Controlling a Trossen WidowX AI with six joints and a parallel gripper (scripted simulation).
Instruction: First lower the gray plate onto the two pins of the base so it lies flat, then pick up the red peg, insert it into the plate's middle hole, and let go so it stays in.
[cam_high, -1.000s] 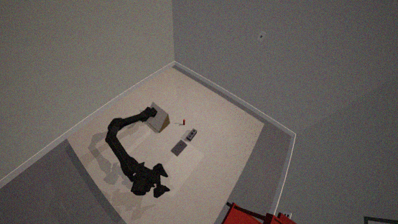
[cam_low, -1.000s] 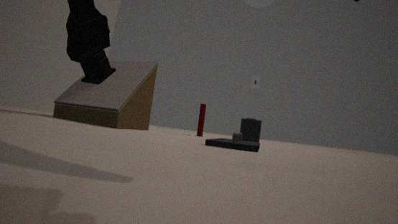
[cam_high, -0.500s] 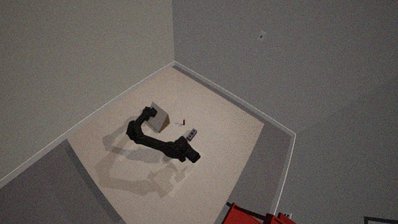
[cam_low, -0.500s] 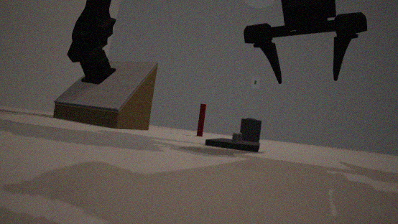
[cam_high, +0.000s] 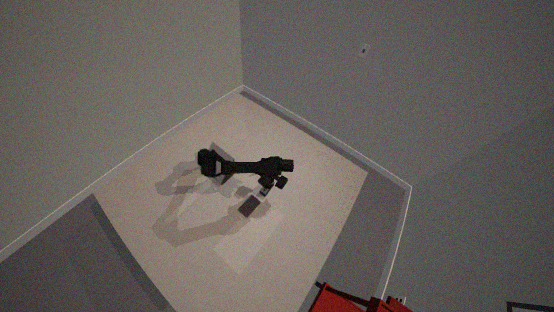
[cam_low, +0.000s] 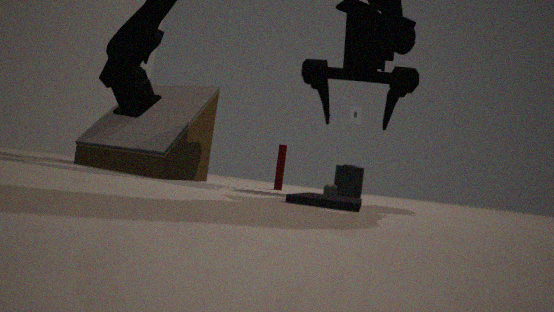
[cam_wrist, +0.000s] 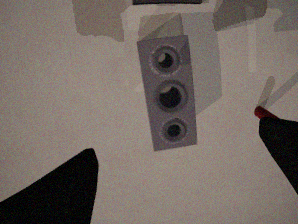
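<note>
Right now the gray plate is 80 mm below my gripper tip. From my gripper tip the other things lie so: red peg: 130 mm behind, 30 mm to the left, 80 mm below; dark base: 150 mm to the right, 110 mm below.
</note>
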